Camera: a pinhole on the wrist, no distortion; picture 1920 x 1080 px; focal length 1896.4 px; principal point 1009.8 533.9 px. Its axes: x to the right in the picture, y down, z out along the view. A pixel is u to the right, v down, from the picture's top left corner.
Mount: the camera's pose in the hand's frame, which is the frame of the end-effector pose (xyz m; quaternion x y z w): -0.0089 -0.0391 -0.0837 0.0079 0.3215 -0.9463 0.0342
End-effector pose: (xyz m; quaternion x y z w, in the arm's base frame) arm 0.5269 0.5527 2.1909 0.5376 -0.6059 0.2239 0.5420
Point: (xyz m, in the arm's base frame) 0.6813 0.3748 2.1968
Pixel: 106 756
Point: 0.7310 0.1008 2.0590
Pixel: 641 568
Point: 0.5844 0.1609 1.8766
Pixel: 1362 108
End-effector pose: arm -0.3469 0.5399 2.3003 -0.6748 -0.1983 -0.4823 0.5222
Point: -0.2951 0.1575 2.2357
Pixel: behind the camera
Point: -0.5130 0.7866 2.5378
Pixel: 657 1065
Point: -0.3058 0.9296 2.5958
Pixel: 282 219
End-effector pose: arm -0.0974 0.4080 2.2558 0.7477 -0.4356 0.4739 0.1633
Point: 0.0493 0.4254 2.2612
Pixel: 685 323
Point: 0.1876 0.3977 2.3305
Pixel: 214 758
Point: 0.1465 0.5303 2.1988
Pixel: 1473 993
